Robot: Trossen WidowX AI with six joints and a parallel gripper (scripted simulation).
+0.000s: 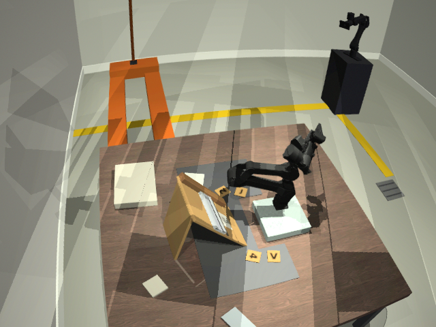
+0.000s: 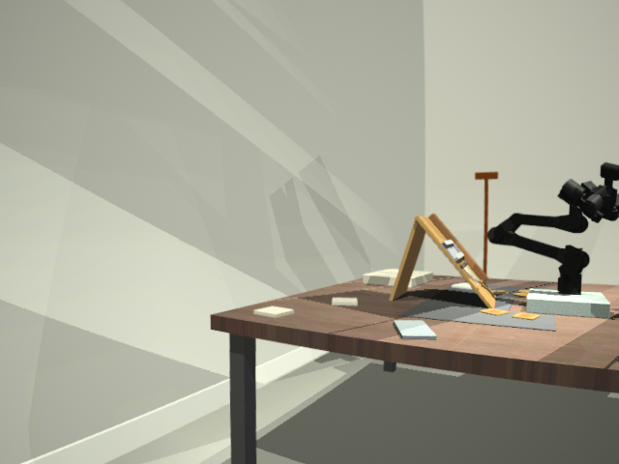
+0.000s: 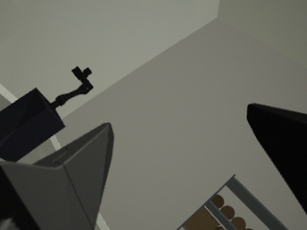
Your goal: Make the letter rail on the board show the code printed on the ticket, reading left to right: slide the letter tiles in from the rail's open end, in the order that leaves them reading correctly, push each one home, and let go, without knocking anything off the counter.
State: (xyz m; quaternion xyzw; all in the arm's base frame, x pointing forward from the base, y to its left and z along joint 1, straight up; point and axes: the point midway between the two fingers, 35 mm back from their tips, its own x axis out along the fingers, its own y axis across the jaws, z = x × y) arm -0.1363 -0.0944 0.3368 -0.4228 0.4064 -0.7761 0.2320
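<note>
The white ticket is 45 cm ahead of my gripper tip, 20 cm to the left of it and 30 cm below it. The rest, counted from my gripper tip: white card: 53 cm ahead, 14 cm to the right, 39 cm below; then grey-blue pad: 48 cm ahead, 66 cm to the left, 39 cm below; then grey mat: 36 cm ahead, 15 cm to the left, 39 cm below.
</note>
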